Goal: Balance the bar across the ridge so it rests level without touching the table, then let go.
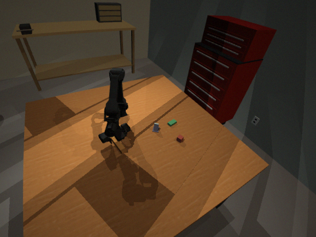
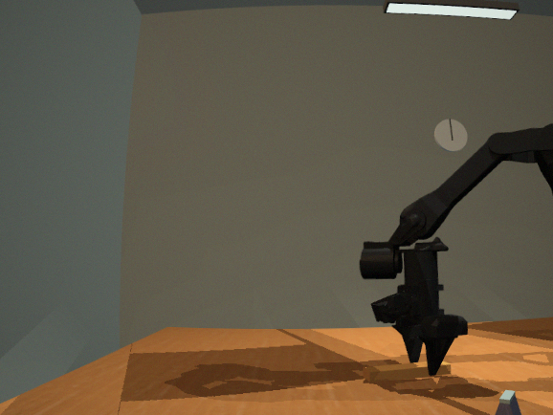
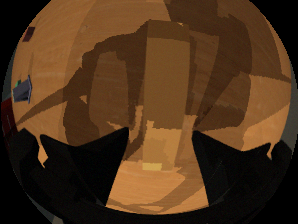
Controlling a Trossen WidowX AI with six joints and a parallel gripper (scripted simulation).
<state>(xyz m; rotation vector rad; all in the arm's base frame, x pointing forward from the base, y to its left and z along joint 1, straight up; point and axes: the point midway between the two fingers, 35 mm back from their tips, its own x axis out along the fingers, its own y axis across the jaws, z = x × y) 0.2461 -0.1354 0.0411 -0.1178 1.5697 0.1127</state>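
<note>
My gripper tip is 30 mm short of the bar. The rest, counted from my gripper tip: red block 170 mm ahead, 380 mm to the left, 10 mm above; then green block 10 mm ahead, 430 mm to the left.
</note>
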